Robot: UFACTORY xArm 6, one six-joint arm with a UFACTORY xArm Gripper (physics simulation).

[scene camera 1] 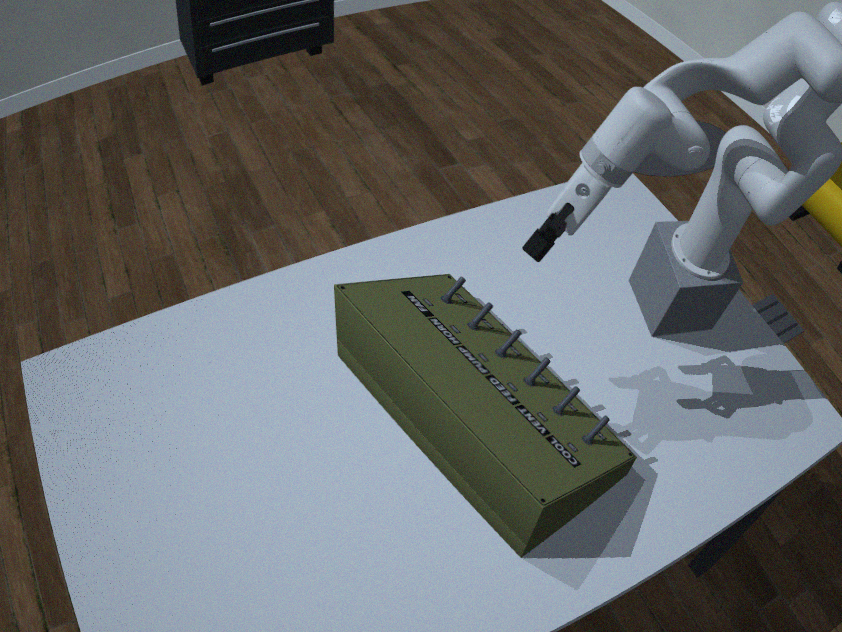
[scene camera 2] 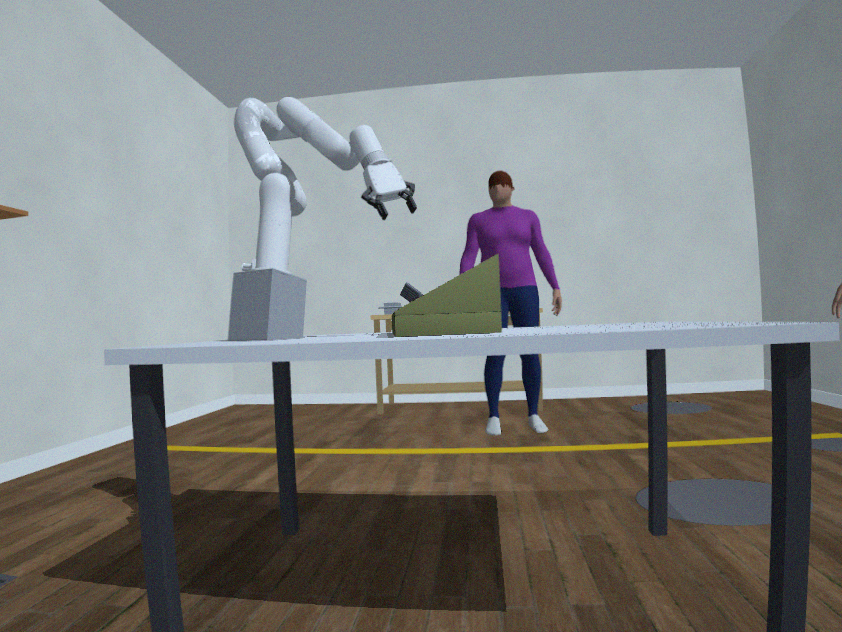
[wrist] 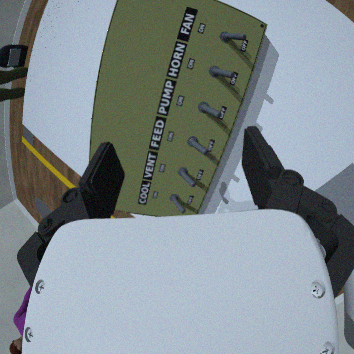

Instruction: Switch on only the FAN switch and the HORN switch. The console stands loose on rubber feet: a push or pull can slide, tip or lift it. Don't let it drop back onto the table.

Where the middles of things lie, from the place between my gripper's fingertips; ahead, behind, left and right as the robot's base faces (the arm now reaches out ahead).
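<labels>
The olive console [scene camera 1: 519, 446] is here in the scene with my hand. I have my hand 25 cm above the console, 10 cm short of it and 4 cm to the right of it.
</labels>
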